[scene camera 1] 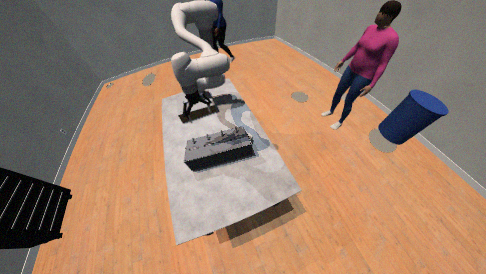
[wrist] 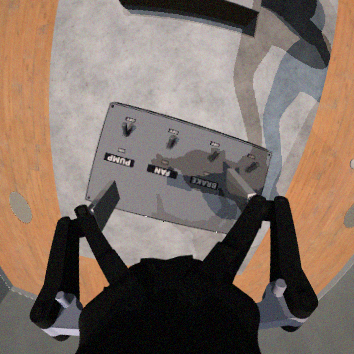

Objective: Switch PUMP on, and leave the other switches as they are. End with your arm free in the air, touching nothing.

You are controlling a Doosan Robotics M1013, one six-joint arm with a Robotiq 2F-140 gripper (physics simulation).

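Places are measured from the arm's base along level axes (x ahead, y left, z up), in millimetres.
Pixels of known places: gripper, between the fingertips: [scene camera 1: 200, 116] [wrist: 170, 183].
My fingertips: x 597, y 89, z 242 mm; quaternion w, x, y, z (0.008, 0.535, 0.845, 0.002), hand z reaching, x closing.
Note:
For each thing: its top centre in the pictures, then the offset to it from my fingertips. "spot": a spot on its surface instead. Level surfaces: height alone.
- PUMP lever, centre of its top: [wrist: 122, 130] dx +3, dy -129, dz -212 mm
- mark, a spot on its surface: [wrist: 121, 150] spot: dx +62, dy -124, dz -236 mm
- FAN lever, centre of its top: [wrist: 170, 143] dx -3, dy -9, dz -212 mm
- BRAKE lever, centre of its top: [wrist: 215, 156] dx -8, dy +111, dz -212 mm
- fourth lever, centre of its top: [wrist: 255, 169] dx -14, dy +231, dz -212 mm
- pale table, height of its surface: dz -338 mm
A grey switch box [scene camera 1: 218, 145] [wrist: 135, 192] lies on the table, with four small levers in a row. In the wrist view the labels are upside down. The PUMP lever [wrist: 128, 128] is at the far left, close to its OFF mark; its ON mark [wrist: 121, 150] is on the label side. The FAN lever [wrist: 172, 141], BRAKE lever [wrist: 214, 154] and a fourth lever [wrist: 252, 166] follow to the right, also near their OFF marks. The fourth label is hidden behind the right finger. My gripper [scene camera 1: 198, 109] [wrist: 170, 183] is wide open and empty, above and behind the box, apart from it.
The pale table [scene camera 1: 187, 210] [wrist: 80, 75] carries the box and the dark-sided robot base [wrist: 200, 17]. A person in pink [scene camera 1: 376, 52] and a blue barrel [scene camera 1: 412, 117] stand right on the floor. Another person [scene camera 1: 220, 30] is behind the arm. A black rack [scene camera 1: 64, 212] stands left.

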